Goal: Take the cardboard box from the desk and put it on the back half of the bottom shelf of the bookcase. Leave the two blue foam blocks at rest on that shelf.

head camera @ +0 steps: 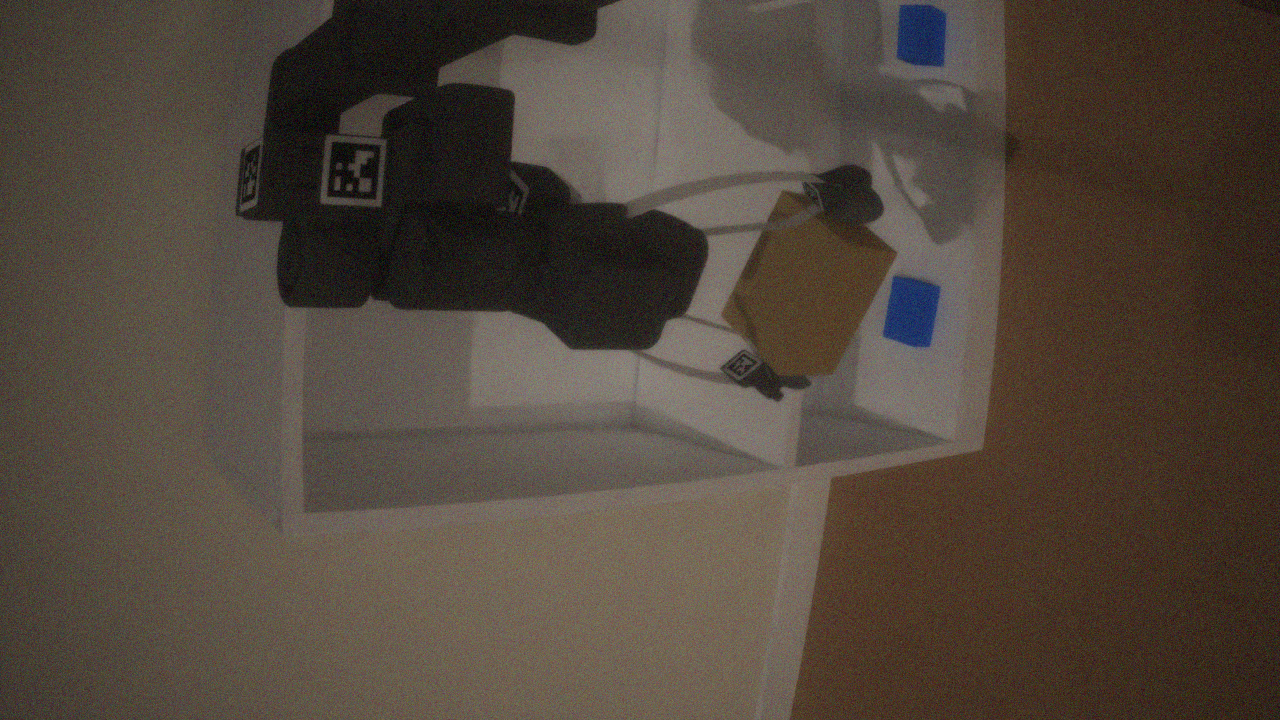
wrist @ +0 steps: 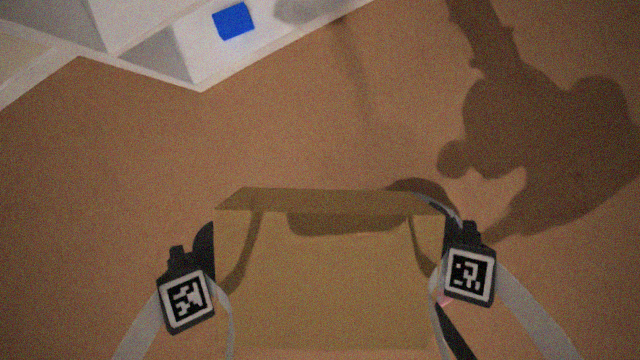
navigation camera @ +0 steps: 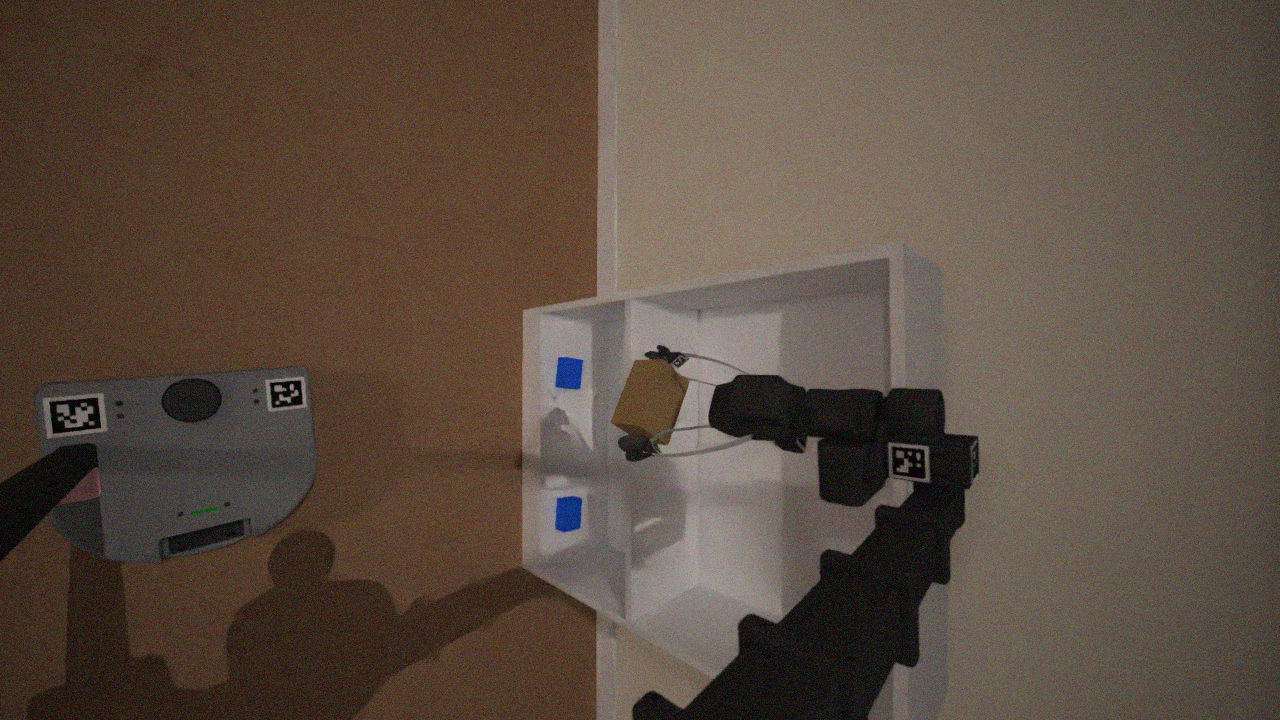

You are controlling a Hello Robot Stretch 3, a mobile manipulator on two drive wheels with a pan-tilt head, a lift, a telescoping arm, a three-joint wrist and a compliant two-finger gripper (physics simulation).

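Where they show: gripper, between the fingertips: (head camera: 837,286) (wrist: 323,238) (navigation camera: 635,400); robot's base, origin of its link: (navigation camera: 192,398).
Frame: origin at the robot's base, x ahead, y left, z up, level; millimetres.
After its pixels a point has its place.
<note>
The tan cardboard box (head camera: 805,295) @(x -15, y -401, z 871 mm) (navigation camera: 651,402) @(x -19, y -394, z 871 mm) (wrist: 330,290) @(x -23, y -418, z 871 mm) is held tilted, off the floor. My gripper (head camera: 814,286) @(x -23, y -421, z 817 mm) (navigation camera: 650,400) @(x -23, y -421, z 817 mm) (wrist: 323,238) @(x -23, y -421, z 817 mm) is shut on it, one fingertip at each side. In the head and navigation views, box and fingers overlap the middle board's front edge; their exact depth is unclear. The white bookcase (head camera: 294,402) @(x 68, y -745, z 1048 mm) (navigation camera: 896,340) @(x 32, y -742, z 1049 mm) (wrist: 250,61) @(x -4, y -739, z 31 mm) has a low bottom compartment. One blue foam block (head camera: 912,311) @(x -28, y -810, z 145 mm) (navigation camera: 569,372) @(x -24, y -811, z 145 mm) (wrist: 233,21) @(x -29, y -818, z 145 mm) and another blue foam block (head camera: 921,35) @(x -445, y -773, z 145 mm) (navigation camera: 568,514) @(x -446, y -770, z 145 mm) rest apart on its bottom shelf (head camera: 921,394) @(x 92, y -819, z 100 mm). The desk does not show.
The bookcase's middle board (navigation camera: 629,555) @(x -445, y -700, z 479 mm) lies above the bottom compartment. The bookcase stands against a beige wall (head camera: 537,608) @(x 389, y -1092, z 580 mm) (navigation camera: 1074,268) @(x 132, y -1068, z 1244 mm) with a white baseboard (head camera: 796,573) @(x 417, y -1081, z 58 mm) (navigation camera: 608,134) @(x 799, y -1116, z 59 mm). My grey base (navigation camera: 268,465) @(x -132, y -93, z 160 mm) stands on the brown floor. Shadows of my arm fall on the bookcase.
</note>
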